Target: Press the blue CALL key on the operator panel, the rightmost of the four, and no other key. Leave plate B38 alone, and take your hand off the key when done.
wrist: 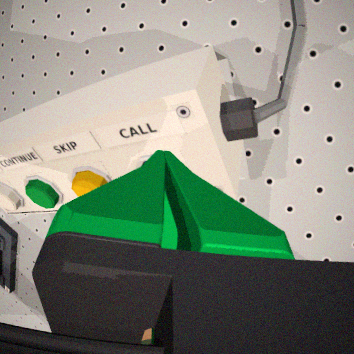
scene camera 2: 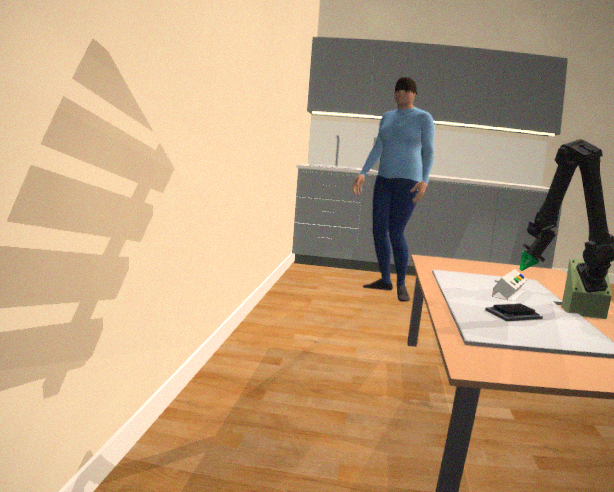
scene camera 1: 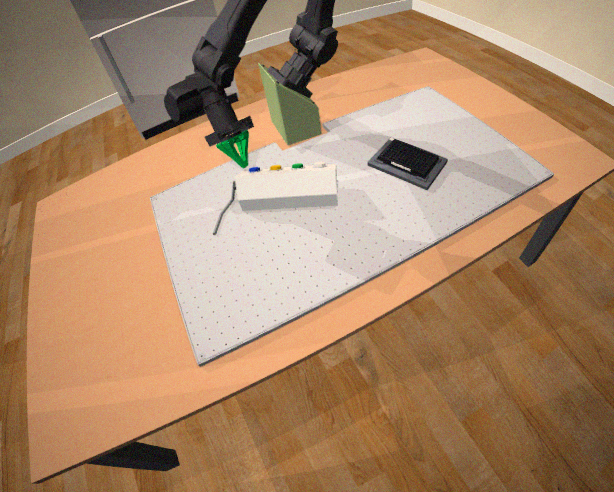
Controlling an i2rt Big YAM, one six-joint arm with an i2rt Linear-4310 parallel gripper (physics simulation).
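Places are measured from the arm's base along level axes (x ahead, y left, z up), in millimetres.
Pixels of known places: gripper, fingertip midpoint: [wrist: 160,162] [scene camera 2: 520,270] [scene camera 1: 245,167]; arm's base, link origin: [scene camera 2: 591,277] [scene camera 1: 288,84].
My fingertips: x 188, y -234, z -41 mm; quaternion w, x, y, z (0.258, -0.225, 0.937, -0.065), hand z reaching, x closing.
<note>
For each thing: its top centre in the pictures, then the offset to it from my fingertips. "spot": a spot on its surface instead. Level surfaces: height alone.
- white operator panel, top centre: [wrist: 33,164] [scene camera 1: 284,167] [scene camera 2: 512,273] 2 mm down, 60 mm ahead, 66 mm left
- blue CALL key, top centre: [scene camera 1: 253,167] 12 mm down, 2 mm back, 18 mm left
- yellow key, top centre: [wrist: 81,190] [scene camera 1: 274,165] 12 mm down, 27 mm ahead, 59 mm left
- green key, top centre: [wrist: 31,196] [scene camera 1: 296,163] 12 mm down, 56 mm ahead, 100 mm left
- white key, top centre: [scene camera 1: 319,162] 12 mm down, 84 mm ahead, 141 mm left
- black plate, top centre: [scene camera 1: 408,155] [scene camera 2: 514,307] 60 mm down, 153 mm ahead, 352 mm left
- grey cable, surface spot: [wrist: 291,55] [scene camera 1: 225,206] spot: 79 mm down, 1 mm back, 76 mm right
- perforated board, surface height: 86 mm down
The white operator panel [scene camera 1: 287,185] [scene camera 2: 504,288] [wrist: 200,145] has a sloped face with a CALL label. The blue CALL key [scene camera 1: 254,169] shows at its end in scene camera 1; in the wrist view the fingertips cover nearly all of it. The yellow key [scene camera 1: 275,167] [wrist: 88,182], green key [scene camera 1: 297,166] [wrist: 42,193] and white key [scene camera 1: 319,165] [wrist: 9,198] are uncovered. My gripper [scene camera 1: 245,165] [scene camera 2: 521,269] [wrist: 160,162] is shut and empty, its green tips at the blue key; contact cannot be told. A black plate [scene camera 1: 412,155] [scene camera 2: 514,309] sits in a dark holder apart from the gripper; its label is unreadable.
A grey cable [scene camera 1: 223,209] [wrist: 291,55] leaves the panel's CALL end. The arm stands on a green base block [scene camera 1: 294,115] [scene camera 2: 586,298] behind the perforated board [scene camera 1: 246,276] [scene camera 2: 543,342]. A person [scene camera 2: 404,146] stands beyond the table by the kitchen counter.
</note>
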